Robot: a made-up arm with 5 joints.
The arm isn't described. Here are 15 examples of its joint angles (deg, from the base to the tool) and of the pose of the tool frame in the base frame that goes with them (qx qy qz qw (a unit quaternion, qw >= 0); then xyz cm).
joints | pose
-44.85 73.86 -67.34 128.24 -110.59 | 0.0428 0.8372 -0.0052 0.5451 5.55 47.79 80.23
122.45 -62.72 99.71 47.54 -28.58 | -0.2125 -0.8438 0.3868 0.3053 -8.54 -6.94 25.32
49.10 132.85 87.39 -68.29 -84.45 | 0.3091 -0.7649 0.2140 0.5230 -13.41 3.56 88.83
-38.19 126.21 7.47 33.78 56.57 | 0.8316 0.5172 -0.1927 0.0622 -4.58 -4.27 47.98
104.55 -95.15 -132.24 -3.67 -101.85 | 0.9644 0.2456 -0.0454 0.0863 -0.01 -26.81 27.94
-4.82 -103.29 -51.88 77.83 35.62 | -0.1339 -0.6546 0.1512 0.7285 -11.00 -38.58 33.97
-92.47 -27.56 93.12 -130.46 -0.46 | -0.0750 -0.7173 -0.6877 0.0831 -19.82 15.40 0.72
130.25 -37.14 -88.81 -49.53 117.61 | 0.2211 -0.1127 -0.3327 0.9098 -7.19 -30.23 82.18
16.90 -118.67 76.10 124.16 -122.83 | -0.0081 -0.3159 0.5810 0.7501 -34.81 -26.28 20.76
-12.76 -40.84 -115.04 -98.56 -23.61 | 0.6695 0.5610 -0.4769 0.0982 -4.78 23.01 32.50
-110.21 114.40 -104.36 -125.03 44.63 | 0.5867 -0.2254 0.7434 0.2287 49.88 10.97 89.82
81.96 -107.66 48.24 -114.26 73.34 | 0.6387 0.4580 -0.5493 0.2839 -60.41 -53.22 15.30
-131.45 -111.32 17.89 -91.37 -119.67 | 0.3276 0.5881 -0.1138 0.7306 34.47 57.62 38.21
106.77 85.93 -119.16 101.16 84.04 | 0.2085 0.6265 -0.2714 0.7002 32.56 -45.40 87.57
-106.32 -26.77 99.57 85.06 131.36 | 0.2939 -0.1443 0.1788 0.9278 -32.32 -14.04 73.40
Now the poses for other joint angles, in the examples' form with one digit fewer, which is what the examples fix.
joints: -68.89 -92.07 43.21 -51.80 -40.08
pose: -0.846 -0.003 0.456 0.277 33.7 5.5 24.5
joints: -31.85 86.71 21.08 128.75 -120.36
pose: -0.502 0.734 0.372 0.267 -26.2 26.9 88.7
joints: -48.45 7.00 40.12 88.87 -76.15
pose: -0.782 0.328 -0.130 0.515 -21.8 16.9 29.3
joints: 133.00 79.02 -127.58 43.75 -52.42
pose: 0.009 0.461 0.625 0.630 -8.9 -12.8 75.4
